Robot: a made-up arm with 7 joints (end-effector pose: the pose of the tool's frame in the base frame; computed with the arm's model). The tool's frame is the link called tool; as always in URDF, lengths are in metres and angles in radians. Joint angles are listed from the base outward.
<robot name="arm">
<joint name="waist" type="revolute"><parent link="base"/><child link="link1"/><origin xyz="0 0 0.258" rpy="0 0 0"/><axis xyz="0 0 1"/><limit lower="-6.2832" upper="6.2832"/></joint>
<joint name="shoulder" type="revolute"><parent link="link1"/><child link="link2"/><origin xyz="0 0 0" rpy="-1.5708 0 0"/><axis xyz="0 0 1"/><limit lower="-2.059" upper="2.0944"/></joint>
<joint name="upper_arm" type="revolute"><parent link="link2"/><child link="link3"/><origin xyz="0 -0.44 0" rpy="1.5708 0 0"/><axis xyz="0 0 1"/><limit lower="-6.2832" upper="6.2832"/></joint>
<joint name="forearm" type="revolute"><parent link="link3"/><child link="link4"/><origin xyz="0.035 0 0" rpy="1.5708 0 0"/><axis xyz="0 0 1"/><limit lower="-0.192" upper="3.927"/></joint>
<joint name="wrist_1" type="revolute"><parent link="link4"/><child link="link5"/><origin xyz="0.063 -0.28 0" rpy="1.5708 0 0"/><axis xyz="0 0 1"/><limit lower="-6.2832" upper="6.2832"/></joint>
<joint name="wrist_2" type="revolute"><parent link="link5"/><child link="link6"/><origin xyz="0 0 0" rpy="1.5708 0 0"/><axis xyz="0 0 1"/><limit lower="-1.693" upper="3.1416"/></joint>
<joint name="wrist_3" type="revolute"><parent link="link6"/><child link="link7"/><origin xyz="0.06 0.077 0" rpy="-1.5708 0 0"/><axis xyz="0 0 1"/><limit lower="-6.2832" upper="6.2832"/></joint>
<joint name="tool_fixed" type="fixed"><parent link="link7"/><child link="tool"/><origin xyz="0 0 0" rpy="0 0 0"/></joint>
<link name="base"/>
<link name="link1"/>
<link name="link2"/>
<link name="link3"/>
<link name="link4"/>
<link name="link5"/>
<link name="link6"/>
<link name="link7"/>
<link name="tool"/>
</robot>
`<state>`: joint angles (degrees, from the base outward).
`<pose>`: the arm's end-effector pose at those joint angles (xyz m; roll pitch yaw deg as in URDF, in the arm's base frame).
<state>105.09 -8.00 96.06 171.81 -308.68 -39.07 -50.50</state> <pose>0.0411 -0.0175 1.0179 -22.87 15.29 17.59</pose>
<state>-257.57 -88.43 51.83 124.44 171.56 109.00 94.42</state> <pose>-0.0061 -0.7592 0.3942 -153.16 48.98 178.16</pose>
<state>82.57 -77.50 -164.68 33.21 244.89 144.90 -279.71</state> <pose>-0.0568 -0.3333 0.0545 69.49 38.94 -56.74</pose>
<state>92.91 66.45 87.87 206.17 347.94 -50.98 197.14</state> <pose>0.2019 0.5706 0.5335 71.33 -31.39 110.77</pose>
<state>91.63 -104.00 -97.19 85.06 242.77 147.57 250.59</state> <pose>0.2913 -0.4713 0.0174 -115.96 -4.92 108.05</pose>
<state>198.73 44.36 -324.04 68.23 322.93 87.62 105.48</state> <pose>-0.3664 -0.3060 0.2647 130.52 -8.75 157.71</pose>
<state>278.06 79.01 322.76 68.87 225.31 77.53 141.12</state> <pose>-0.2129 -0.4951 0.0464 79.59 -20.88 -44.95</pose>
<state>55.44 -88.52 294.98 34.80 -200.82 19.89 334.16</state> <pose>0.1244 -0.2689 0.3689 43.48 53.55 56.98</pose>
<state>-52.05 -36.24 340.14 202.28 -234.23 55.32 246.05</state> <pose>-0.2888 0.5062 0.7713 79.90 75.34 149.65</pose>
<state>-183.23 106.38 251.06 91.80 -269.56 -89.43 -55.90</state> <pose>-0.5196 0.2444 0.2638 -5.21 23.59 -145.68</pose>
